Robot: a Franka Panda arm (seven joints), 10 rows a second.
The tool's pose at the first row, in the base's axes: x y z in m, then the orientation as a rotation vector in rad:
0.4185 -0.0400 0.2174 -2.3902 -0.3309 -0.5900
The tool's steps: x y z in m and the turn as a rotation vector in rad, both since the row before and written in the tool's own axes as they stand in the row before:
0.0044 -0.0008 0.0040 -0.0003 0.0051 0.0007
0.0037 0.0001 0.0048 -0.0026 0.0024 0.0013
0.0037 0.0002 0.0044 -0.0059 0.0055 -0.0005
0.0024 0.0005 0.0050 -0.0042 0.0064 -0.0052
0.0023 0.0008 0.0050 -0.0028 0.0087 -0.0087
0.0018 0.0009 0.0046 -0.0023 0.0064 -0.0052
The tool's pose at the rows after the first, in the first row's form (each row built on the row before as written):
0.4233 -0.0364 0.2172 -2.3886 -0.3278 -0.5958
0.4281 -0.0331 0.2157 -2.3902 -0.3246 -0.5988
0.4329 -0.0301 0.2144 -2.3938 -0.3215 -0.6073
0.4369 -0.0271 0.2119 -2.3953 -0.3241 -0.6185
0.4409 -0.0244 0.2092 -2.3944 -0.3303 -0.6335
0.4444 -0.0220 0.2065 -2.3939 -0.3333 -0.6441

